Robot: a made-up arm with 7 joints.
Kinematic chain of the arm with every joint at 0, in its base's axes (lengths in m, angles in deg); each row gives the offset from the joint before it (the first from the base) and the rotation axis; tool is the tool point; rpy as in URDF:
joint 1: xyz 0 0 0.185 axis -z
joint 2: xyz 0 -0.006 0.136 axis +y
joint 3: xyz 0 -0.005 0.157 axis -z
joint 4: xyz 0 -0.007 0.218 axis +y
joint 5: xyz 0 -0.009 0.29 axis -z
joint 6: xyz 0 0 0.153 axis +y
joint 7: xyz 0 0 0.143 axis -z
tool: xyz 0 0 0 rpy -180 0 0
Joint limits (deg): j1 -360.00..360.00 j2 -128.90..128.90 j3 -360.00..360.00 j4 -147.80..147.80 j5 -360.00..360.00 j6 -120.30..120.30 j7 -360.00..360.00
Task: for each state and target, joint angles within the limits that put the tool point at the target. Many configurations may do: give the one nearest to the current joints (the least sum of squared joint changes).
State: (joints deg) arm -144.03 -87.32 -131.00 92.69 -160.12 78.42 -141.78
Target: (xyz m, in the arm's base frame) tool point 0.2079 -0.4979 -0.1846
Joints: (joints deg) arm -142.08 -104.45 -139.53 80.40 -159.33 70.66 -141.78
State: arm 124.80 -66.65 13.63 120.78 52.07 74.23 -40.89
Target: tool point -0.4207 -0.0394 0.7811
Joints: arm 115.61 -28.25 28.38 91.59 59.54 53.09 -40.89
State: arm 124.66 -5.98 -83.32 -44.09 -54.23 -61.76 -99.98
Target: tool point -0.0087 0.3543 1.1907
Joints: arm 123.91 -20.62 -79.52 -15.14 -56.12 -27.23 -99.98
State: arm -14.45 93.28 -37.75 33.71 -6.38 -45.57 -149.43
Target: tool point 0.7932 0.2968 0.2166
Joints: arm -8.81 78.74 -39.71 51.18 -5.62 -61.42 -149.43
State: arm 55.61 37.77 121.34 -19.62 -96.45 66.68 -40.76
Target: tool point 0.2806 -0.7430 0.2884
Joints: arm 78.38 69.14 135.06 -39.14 -100.68 80.06 -40.76
